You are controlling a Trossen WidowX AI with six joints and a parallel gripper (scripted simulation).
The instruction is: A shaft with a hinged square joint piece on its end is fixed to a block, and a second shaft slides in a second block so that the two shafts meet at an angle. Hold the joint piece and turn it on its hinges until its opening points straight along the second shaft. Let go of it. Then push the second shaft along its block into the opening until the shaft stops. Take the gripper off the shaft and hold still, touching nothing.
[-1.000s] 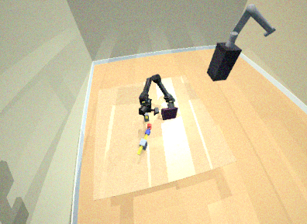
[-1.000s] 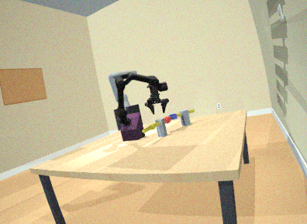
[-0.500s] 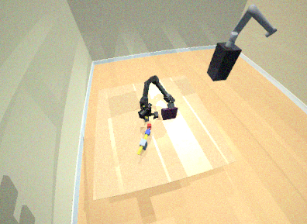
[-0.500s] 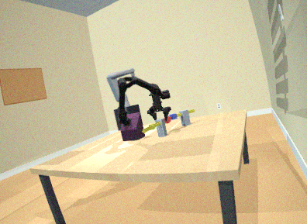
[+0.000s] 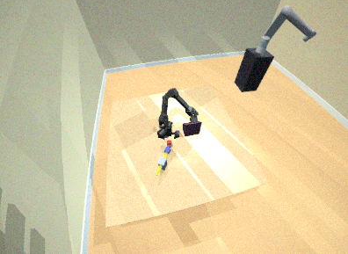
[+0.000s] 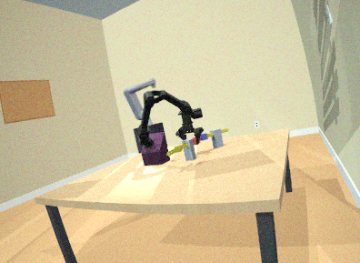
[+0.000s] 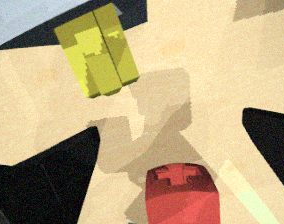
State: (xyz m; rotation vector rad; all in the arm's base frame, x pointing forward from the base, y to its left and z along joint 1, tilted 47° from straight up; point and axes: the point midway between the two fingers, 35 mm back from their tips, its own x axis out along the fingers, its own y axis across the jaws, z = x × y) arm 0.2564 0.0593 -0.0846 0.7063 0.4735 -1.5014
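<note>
The red joint piece is 10 mm ahead of my gripper tip, 60 mm to the left of it and 10 mm above it.
</note>
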